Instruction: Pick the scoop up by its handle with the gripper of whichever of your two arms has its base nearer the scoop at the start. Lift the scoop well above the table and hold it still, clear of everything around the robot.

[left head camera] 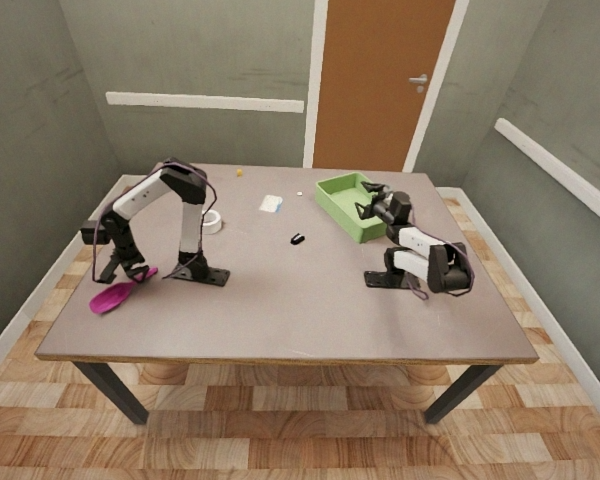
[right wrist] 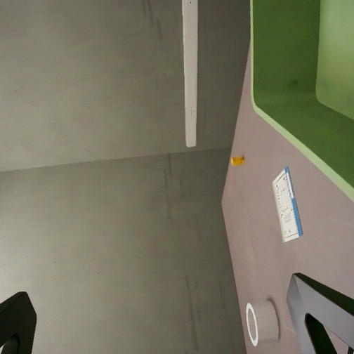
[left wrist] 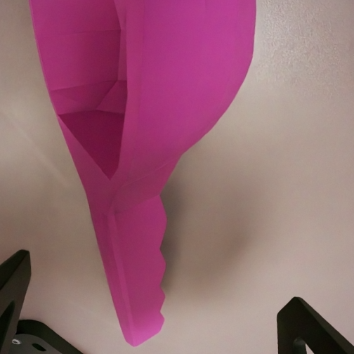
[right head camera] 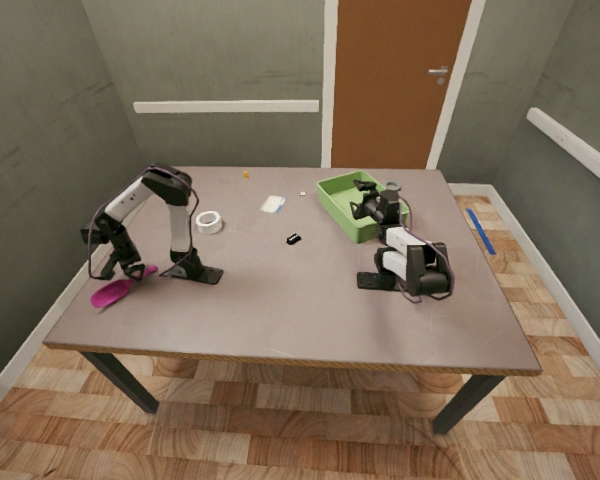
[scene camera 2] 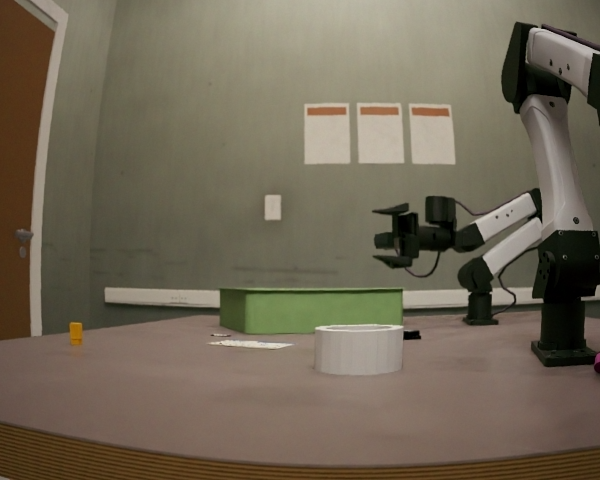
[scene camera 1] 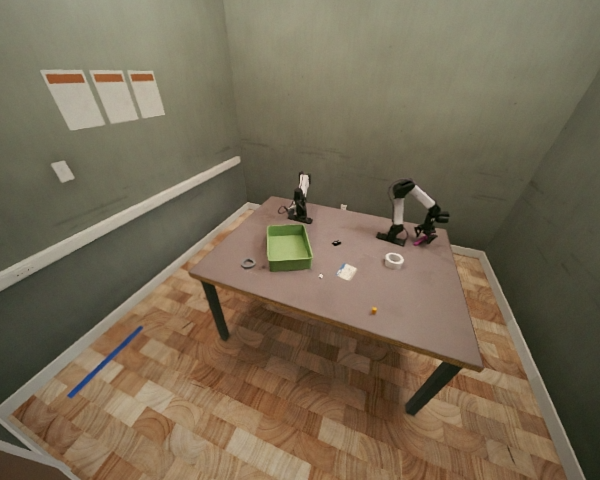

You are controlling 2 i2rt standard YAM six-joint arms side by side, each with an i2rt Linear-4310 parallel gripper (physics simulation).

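Places are measured from the left arm's base along level axes (x left, y up, z ahead), in centimetres.
Pixels of known places: left gripper, fingertip midpoint: (left head camera: 136,274) (right head camera: 136,272) (scene camera 1: 422,240); right gripper, fingertip midpoint: (left head camera: 358,192) (right head camera: 352,191) (scene camera 2: 373,233) (scene camera 1: 304,215); left arm's base at its link origin: (left head camera: 200,274) (right head camera: 196,273) (scene camera 2: 561,354) (scene camera 1: 390,239); right arm's base at its link origin: (left head camera: 391,281) (right head camera: 385,282) (scene camera 2: 479,322).
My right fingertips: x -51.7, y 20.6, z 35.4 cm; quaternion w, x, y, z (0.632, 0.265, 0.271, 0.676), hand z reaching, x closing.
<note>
Ahead of a thing's pixels: the offset from my right fingertips to its top centre.
The magenta scoop @(dx +73.1, dy -14.1, dz -47.4 cm) (left head camera: 110,297) (right head camera: 111,293) (scene camera 2: 597,362) (left wrist: 185,70) lies on the table at the left in both head camera views, its bowl toward the front left and its handle toward the arm's base. My left gripper (left head camera: 121,276) (right head camera: 120,274) (left wrist: 169,290) is open and points down low over the scoop. In the left wrist view the scalloped handle shows between the two fingers, apart from both and nearer the left one. My right gripper (left head camera: 361,196) (right head camera: 355,195) (scene camera 2: 375,234) (right wrist: 160,300) is open and empty, raised by the green tray.
A green tray @(dx -2.7, dy -11.7, dz +15.2 cm) (left head camera: 332,212) (scene camera 1: 270,263) stands near the right gripper. A white tape roll @(dx +58.8, dy -15.8, dz -9.7 cm) (right head camera: 202,228) (scene camera 2: 358,356) stands behind the left arm's base. A black clip @(dx +21.1, dy -19.1, dz -10.0 cm) (left head camera: 297,239), a flat packet @(dx +36.9, dy -20.5, dz +12.4 cm) (right head camera: 273,204), a yellow piece @(dx +58.7, dy -17.4, dz +32.3 cm) (scene camera 1: 373,310) and a grey ring @(dx -16.3, dy -19.0, dz +38.4 cm) (scene camera 1: 245,266) also lie on the table.
</note>
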